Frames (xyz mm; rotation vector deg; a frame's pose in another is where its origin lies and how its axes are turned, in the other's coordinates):
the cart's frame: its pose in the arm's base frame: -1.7 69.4 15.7 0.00 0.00 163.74
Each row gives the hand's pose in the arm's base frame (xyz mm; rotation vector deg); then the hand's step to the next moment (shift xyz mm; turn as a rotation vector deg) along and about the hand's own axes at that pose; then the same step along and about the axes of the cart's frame.
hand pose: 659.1 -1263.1 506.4 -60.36 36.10 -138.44
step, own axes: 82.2 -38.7 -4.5 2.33 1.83 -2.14
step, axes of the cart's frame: 56.1 29.5 65.2 1.96 2.91 -1.01
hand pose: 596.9 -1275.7 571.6 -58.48 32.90 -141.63
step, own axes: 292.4 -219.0 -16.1 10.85 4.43 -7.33
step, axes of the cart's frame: 248.2 33.1 266.5 8.91 10.53 -0.90
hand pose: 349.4 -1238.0 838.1 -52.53 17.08 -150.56
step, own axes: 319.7 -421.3 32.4 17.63 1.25 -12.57
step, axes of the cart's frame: 379.0 -162.7 332.6 17.84 12.33 -0.16
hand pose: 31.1 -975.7 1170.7 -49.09 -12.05 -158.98
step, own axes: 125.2 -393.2 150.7 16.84 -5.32 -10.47
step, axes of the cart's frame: 225.1 -337.9 167.7 19.71 5.70 0.66
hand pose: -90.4 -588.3 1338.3 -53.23 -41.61 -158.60
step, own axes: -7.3 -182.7 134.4 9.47 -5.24 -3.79
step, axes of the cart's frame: 35.8 -223.5 15.6 11.43 0.20 0.93
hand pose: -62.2 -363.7 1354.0 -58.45 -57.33 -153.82
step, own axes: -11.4 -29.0 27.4 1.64 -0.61 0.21
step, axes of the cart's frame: -3.9 -40.6 -7.6 1.51 -0.41 0.81
